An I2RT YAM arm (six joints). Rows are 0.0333 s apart.
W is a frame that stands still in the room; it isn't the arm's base.
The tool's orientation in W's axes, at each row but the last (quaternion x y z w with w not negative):
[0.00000 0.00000 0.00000 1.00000]
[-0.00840 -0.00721 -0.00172 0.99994]
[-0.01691 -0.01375 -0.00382 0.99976]
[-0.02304 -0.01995 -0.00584 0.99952]
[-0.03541 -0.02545 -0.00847 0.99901]
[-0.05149 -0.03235 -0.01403 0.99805]
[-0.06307 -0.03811 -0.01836 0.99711]
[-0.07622 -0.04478 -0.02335 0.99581]
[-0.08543 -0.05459 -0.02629 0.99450]
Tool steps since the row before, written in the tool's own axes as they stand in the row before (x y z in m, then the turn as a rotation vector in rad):
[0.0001 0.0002 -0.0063 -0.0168 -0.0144 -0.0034]
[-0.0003 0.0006 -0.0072 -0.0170 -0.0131 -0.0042]
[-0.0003 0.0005 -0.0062 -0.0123 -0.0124 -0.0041]
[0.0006 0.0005 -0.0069 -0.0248 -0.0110 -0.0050]
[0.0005 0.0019 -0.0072 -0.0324 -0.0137 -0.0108]
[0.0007 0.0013 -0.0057 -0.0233 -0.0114 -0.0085]
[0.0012 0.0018 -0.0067 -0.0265 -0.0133 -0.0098]
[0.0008 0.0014 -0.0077 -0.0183 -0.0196 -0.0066]
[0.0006 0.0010 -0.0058 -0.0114 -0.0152 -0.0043]
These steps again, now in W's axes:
[0.0001 0.0002 -0.0063 -0.0168 -0.0144 -0.0034]
[-0.0002 0.0005 -0.0072 -0.0170 -0.0131 -0.0042]
[-0.0001 0.0003 -0.0062 -0.0123 -0.0124 -0.0040]
[0.0009 0.0002 -0.0069 -0.0247 -0.0110 -0.0055]
[0.0009 0.0014 -0.0073 -0.0321 -0.0139 -0.0115]
[0.0011 0.0007 -0.0057 -0.0231 -0.0116 -0.0088]
[0.0018 0.0009 -0.0068 -0.0262 -0.0136 -0.0101]
[0.0015 0.0002 -0.0077 -0.0187 -0.0196 -0.0053]
[0.0013 0.0000 -0.0058 -0.0118 -0.0152 -0.0030]

